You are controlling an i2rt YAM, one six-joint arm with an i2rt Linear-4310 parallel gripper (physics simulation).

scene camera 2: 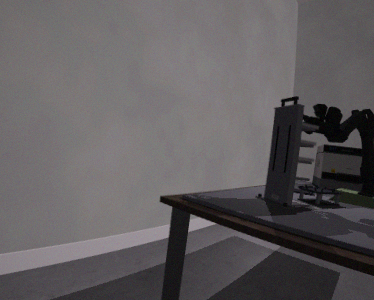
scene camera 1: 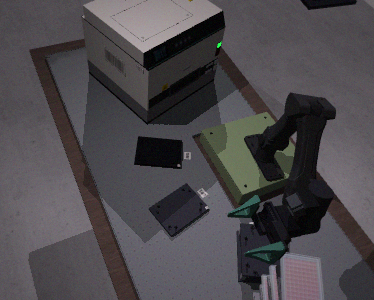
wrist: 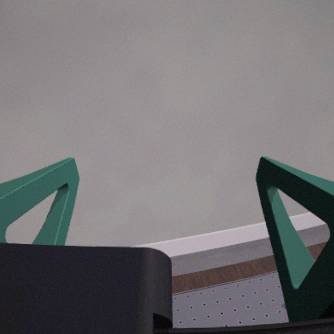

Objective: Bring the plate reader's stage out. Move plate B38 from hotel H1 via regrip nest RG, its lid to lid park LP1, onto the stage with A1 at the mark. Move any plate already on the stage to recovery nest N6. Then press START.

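Frame: origin at the arm's base, x ahead, y left, z up, level; metres.
Where they show: gripper, fingertip midpoint: (scene camera 1: 236, 233) (wrist: 167, 167); arm's base at its link origin: (scene camera 2: 366, 195) (scene camera 1: 263, 157).
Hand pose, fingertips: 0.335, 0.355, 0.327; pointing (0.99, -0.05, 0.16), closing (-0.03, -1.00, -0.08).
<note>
Things, the pixels of their top centre, and the offset from my fingertips, as dx, dy, dz.
- dark nest at its top centre: (scene camera 1: 262, 247) (scene camera 2: 321, 186) -0.172, -0.038, -0.299
- clear plate with pink wells, top centre: (scene camera 1: 303, 283) -0.106, +0.133, -0.029
- plate reader at its top centre: (scene camera 1: 155, 8) (scene camera 2: 345, 148) -0.076, -0.885, -0.045
- black nest at its top centre: (scene camera 1: 158, 150) +0.012, -0.498, -0.357
- grey holder with pegs, top centre: (scene camera 1: 179, 206) +0.011, -0.261, -0.355
My gripper (scene camera 1: 237, 234) (wrist: 167, 167) is open and empty, its green fingers wide apart, above a dark nest (scene camera 1: 247, 267) beside the hotel. The hotel (scene camera 2: 285, 165) is a tall grey tower with several plates on its open side. A clear plate with pink wells (scene camera 1: 302, 277) shows at its top; its name cannot be read. The plate reader (scene camera 1: 117, 67) (scene camera 2: 340, 164) stands at the back with a green light; no extended stage shows. The black nest (scene camera 1: 159, 152) has a small label, apparently N6. A grey holder with pegs (scene camera 1: 179, 210) lies nearer, apparently LP1.
The arm stands on a green base block (scene camera 1: 225, 150) at the table's right side. The table's wooden edge (scene camera 1: 95, 210) (scene camera 2: 240, 226) runs around the perforated grey top. In the wrist view, the wall (wrist: 165, 90) fills the space between and beyond the fingers.
</note>
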